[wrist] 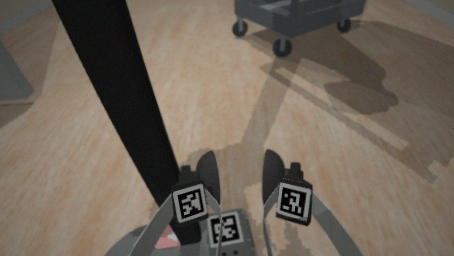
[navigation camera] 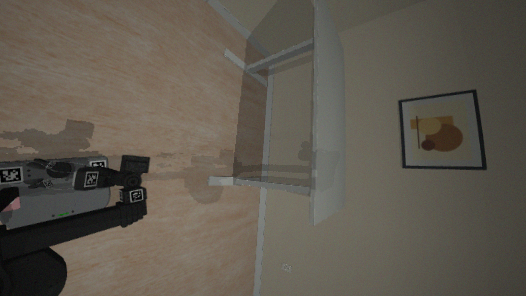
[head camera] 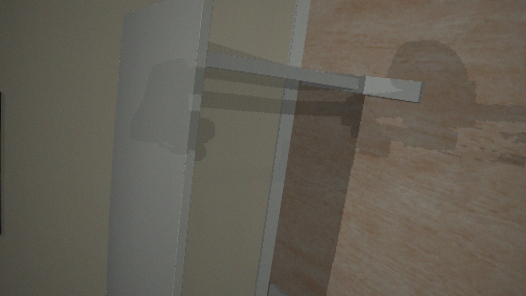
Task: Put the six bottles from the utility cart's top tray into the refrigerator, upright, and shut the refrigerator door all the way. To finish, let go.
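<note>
My gripper is open in the wrist view, with a gap between its two dark pads and no thing between them. The lower part of the grey utility cart stands on the floor at the top of the wrist view, beyond the fingertips and apart from them. Its top tray lies outside that view. The six bottles and the refrigerator cannot be made out in the head or navigation view. The lower corner of a grey upright body shows at the left of the wrist view; I cannot tell whether it is the refrigerator.
A white table stands by the wall, seen sideways. A framed picture hangs on the wall. My black mast crosses the wrist view at left, and my base shows at lower left of the navigation view.
</note>
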